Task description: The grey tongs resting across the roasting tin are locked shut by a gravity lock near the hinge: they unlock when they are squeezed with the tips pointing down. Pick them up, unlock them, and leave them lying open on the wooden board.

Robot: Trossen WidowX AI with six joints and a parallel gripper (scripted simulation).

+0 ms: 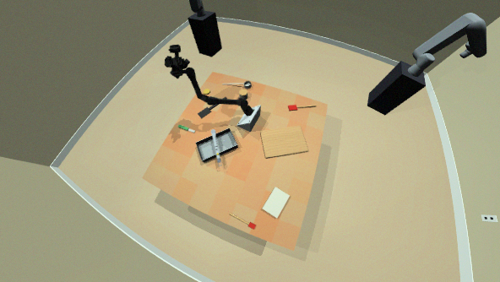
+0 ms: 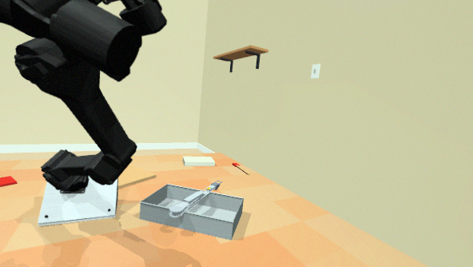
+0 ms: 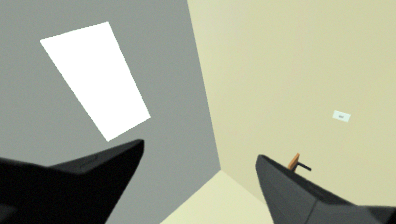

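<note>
My gripper tip is now 240 mm short of the yellow lock piece, 370 mm to the right of it and 550 mm above it. Round my gripper tip: black spatula: 110 mm behind, 20 mm to the left, 610 mm below; then grey roasting tin: 170 mm ahead, 310 mm to the left, 590 mm below; then wooden board: 140 mm behind, 760 mm to the left, 610 mm below.
</note>
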